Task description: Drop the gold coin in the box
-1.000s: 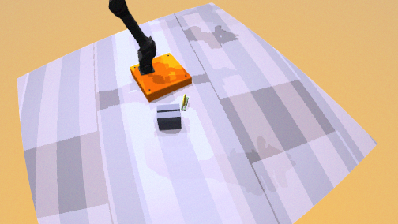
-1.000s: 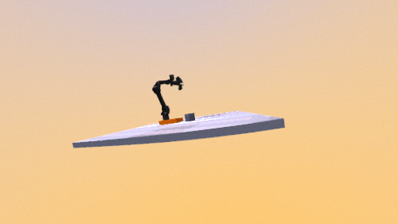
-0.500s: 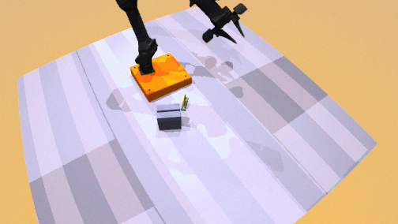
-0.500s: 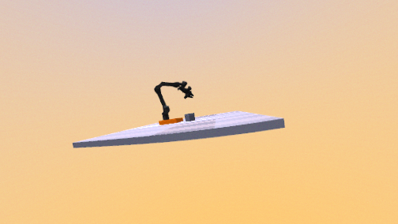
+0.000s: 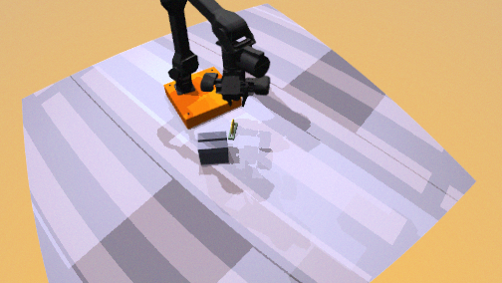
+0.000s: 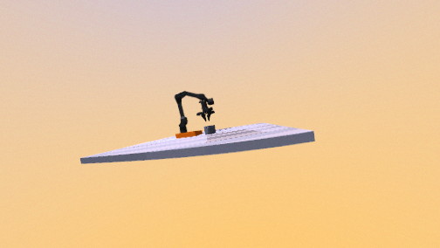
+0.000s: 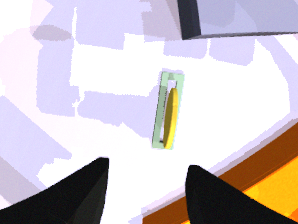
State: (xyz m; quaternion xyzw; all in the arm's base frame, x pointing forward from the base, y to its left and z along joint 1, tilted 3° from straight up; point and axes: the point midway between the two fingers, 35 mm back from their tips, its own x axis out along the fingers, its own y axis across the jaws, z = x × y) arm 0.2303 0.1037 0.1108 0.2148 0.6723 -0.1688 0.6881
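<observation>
My gripper tip is now 100 mm above the thin gold coin, 10 mm to the left of it and 10 mm past it.
</observation>
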